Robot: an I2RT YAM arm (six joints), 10 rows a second.
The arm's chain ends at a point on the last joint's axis. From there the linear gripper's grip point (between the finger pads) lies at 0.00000 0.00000 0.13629 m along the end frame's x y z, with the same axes.
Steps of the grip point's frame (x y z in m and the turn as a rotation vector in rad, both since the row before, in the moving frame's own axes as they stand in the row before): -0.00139 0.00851 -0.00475 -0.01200 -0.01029 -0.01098; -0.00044 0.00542 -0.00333 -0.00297 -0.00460 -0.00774; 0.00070 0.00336 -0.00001 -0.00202 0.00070 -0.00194; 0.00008 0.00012 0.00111 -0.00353 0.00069 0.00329
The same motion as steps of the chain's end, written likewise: 0.00000 0.00687 -0.00473 -0.01200 -0.01029 -0.01098; 0.00019 0.00501 -0.00333 -0.00297 -0.00460 -0.00774; 0.00060 0.00308 -0.00001 -0.00202 0.00070 -0.00194; -0.00001 -0.00036 0.00111 -0.00353 0.00069 0.00329
